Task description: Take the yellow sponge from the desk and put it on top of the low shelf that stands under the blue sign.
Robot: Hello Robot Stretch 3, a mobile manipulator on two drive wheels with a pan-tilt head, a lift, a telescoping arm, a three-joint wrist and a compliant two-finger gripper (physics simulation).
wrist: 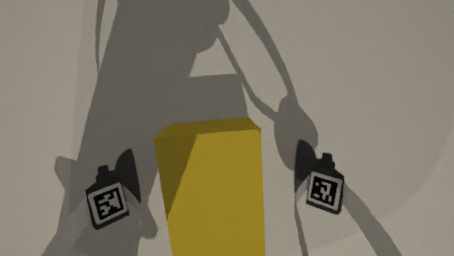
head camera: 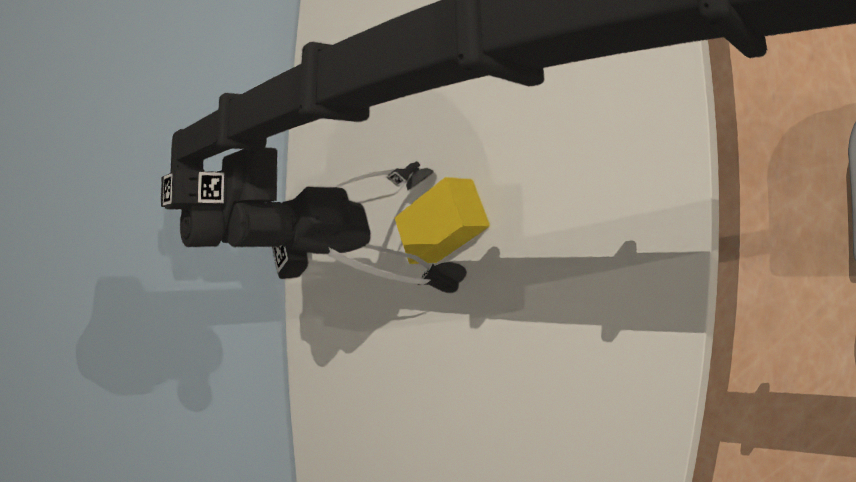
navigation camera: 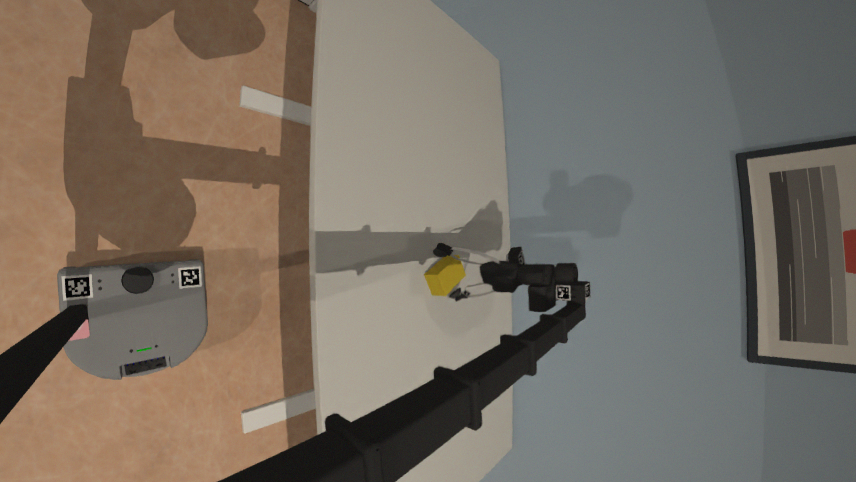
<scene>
gripper: wrist 217,162; head camera 445,225; navigation camera 442,272
yellow sponge: wrist; head camera; navigation camera 448,272
same spot on yellow sponge: (wrist: 211,178) = (head camera: 415,230)
same spot on pale desk: (wrist: 365,88) = (navigation camera: 465,299)
</scene>
